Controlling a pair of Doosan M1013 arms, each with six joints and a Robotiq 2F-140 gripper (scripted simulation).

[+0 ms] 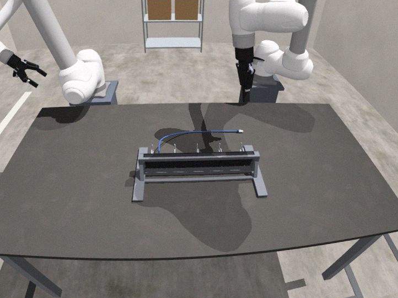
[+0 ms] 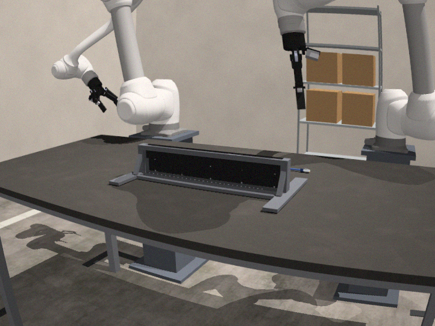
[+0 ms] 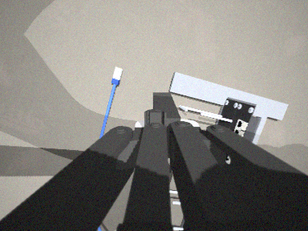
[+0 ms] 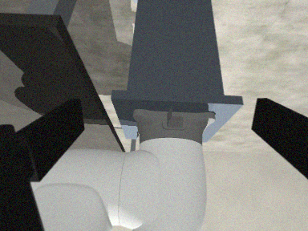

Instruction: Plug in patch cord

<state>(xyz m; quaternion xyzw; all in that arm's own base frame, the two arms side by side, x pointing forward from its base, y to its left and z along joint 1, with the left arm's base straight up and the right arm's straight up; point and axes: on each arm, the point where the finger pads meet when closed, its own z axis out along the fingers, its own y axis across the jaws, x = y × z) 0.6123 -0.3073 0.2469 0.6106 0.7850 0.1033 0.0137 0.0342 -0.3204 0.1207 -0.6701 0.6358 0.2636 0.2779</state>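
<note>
Right now my left hand is 40 mm past the white plug, 20 mm to the right of it and 240 mm above it.
</note>
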